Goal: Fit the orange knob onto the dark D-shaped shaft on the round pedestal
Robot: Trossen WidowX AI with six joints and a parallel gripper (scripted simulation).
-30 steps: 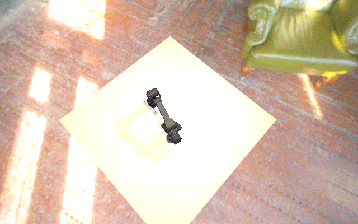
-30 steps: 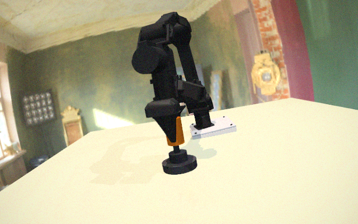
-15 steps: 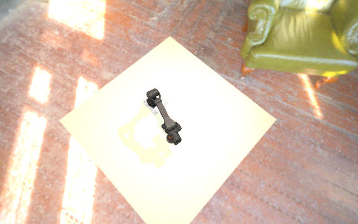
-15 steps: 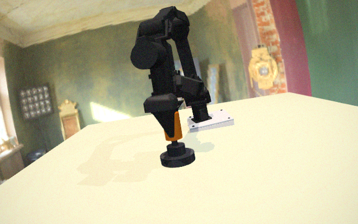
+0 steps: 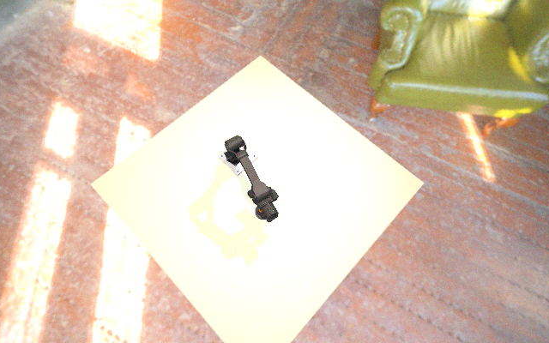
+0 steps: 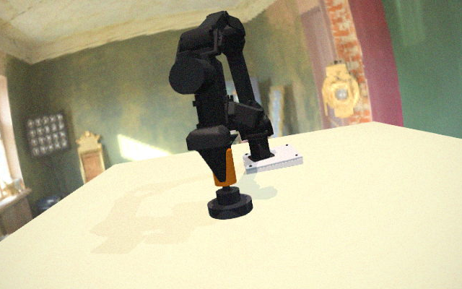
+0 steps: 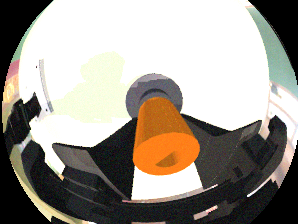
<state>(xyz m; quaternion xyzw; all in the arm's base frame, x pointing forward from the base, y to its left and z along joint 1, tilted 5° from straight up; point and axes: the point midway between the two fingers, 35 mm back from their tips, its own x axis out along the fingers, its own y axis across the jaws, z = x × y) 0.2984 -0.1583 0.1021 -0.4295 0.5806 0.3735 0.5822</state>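
Right now the dark pedestal is 3 cm below my gripper tip. Round my gripper tip: orange knob (2 cm above).
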